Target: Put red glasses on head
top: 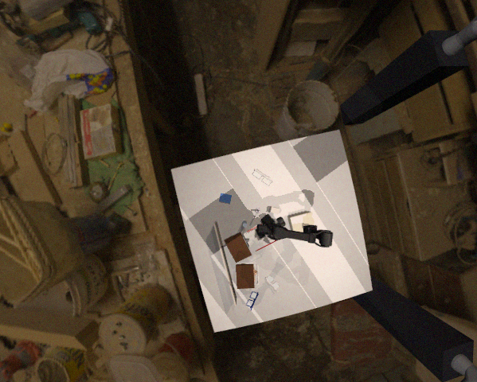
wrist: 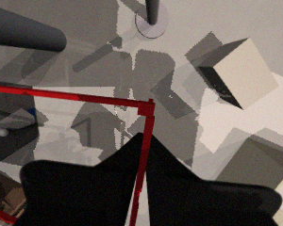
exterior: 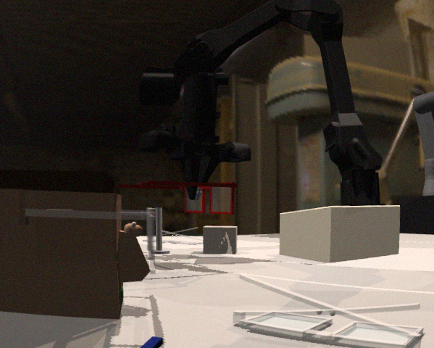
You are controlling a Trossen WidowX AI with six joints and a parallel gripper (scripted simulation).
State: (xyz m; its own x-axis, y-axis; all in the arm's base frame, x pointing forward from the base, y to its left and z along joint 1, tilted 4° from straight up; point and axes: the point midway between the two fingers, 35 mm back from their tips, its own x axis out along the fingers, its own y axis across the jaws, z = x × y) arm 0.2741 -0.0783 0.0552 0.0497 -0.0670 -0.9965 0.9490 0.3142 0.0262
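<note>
Now: the grey post 40 mm ahead of my gripper tip, 100 mm to the right of it and 70 mm below it. From my gripper tip the other things lie so: long rod (330 mm ahead, 230 mm to the left, 40 mm below); blue tag (260 mm ahead, 220 mm to the right, 100 mm below).
</note>
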